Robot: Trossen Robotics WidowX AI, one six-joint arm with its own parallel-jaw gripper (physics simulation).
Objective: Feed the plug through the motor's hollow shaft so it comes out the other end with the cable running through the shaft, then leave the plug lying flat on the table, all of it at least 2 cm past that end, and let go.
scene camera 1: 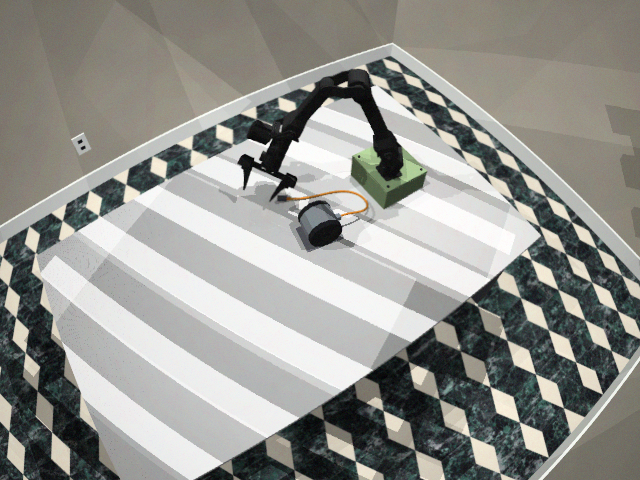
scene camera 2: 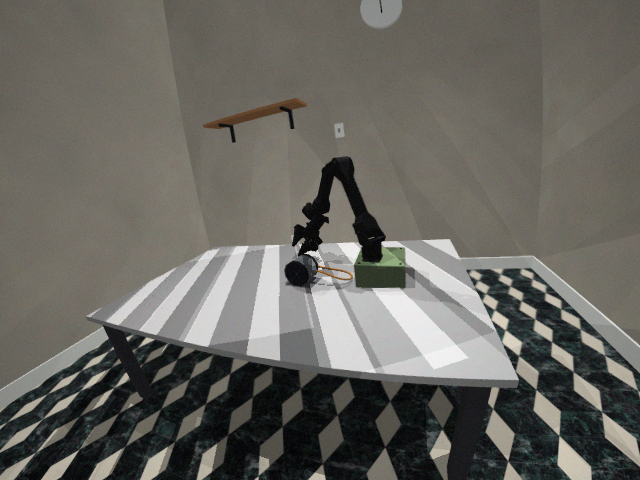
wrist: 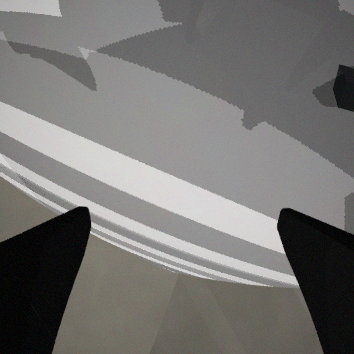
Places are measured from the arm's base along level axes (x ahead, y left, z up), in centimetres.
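Pixels of known places: gripper, fingertip midpoint: (scene camera 1: 256,195) (scene camera 2: 295,251) (wrist: 187,219); arm's base, link origin: (scene camera 1: 388,171) (scene camera 2: 372,258).
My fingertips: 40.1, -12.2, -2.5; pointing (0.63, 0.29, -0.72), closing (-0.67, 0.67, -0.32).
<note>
Ahead of a thing's pixels: the offset from my fingertips to its top centre, as dx, dy, dz. "spot": to the spot under its first point. Level surfaces: height alone.
The grey motor @[-12.7, +17.6, +3.9] (scene camera 1: 319,223) (scene camera 2: 300,270) with black ends lies on its side on the table. Its orange cable @[spot: -30.1, +10.1, -6.0] (scene camera 1: 356,195) (scene camera 2: 351,277) leaves a small block on its side and loops outside the motor to the dark plug @[-8.1, +0.6, -4.9] (scene camera 1: 282,198), behind the motor in scene camera 1. A dark block at the right edge of the wrist view looks like the plug (wrist: 345,87). The plug is hidden in scene camera 2, and the shaft's bore cannot be made out. My gripper (scene camera 1: 257,194) (scene camera 2: 298,248) (wrist: 187,219) is open and empty, tilted down above the table, one finger close beside the plug.
The arm stands on a green box (scene camera 1: 368,180) (scene camera 2: 379,276), right of the motor, near the cable loop. The striped table @[dz -6.3] (scene camera 1: 217,330) (scene camera 2: 232,330) stretches away on the motor's other side. A brown shelf (scene camera 2: 255,113) hangs on the wall behind.
</note>
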